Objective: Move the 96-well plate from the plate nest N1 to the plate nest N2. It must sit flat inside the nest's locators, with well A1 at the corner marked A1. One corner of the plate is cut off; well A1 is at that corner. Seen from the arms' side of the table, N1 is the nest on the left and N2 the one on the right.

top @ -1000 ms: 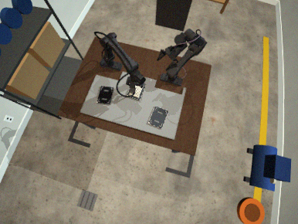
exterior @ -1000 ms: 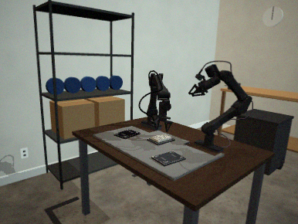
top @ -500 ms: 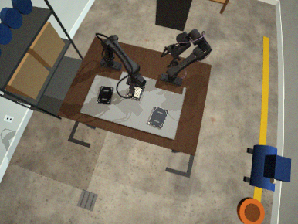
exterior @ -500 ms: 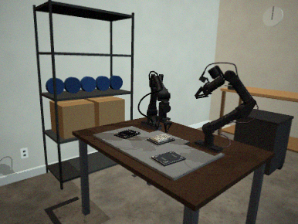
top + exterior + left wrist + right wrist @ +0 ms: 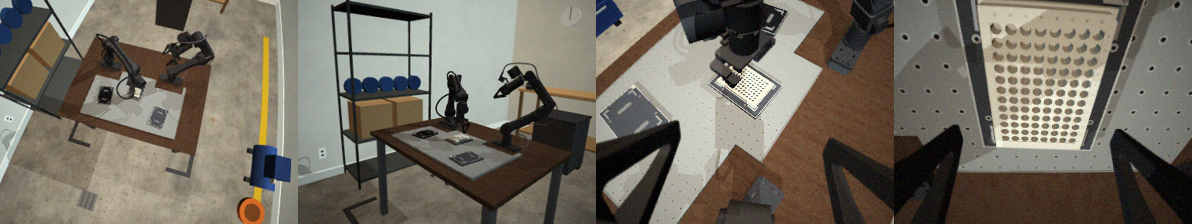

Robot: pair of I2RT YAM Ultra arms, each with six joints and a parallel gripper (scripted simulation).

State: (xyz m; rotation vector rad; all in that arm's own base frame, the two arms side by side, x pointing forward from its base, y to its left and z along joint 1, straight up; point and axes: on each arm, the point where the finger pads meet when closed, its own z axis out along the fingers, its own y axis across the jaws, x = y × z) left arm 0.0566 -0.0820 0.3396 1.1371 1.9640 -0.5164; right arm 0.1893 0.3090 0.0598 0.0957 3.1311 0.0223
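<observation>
Right now the 96-well plate is 50 mm below my right hand.
</observation>
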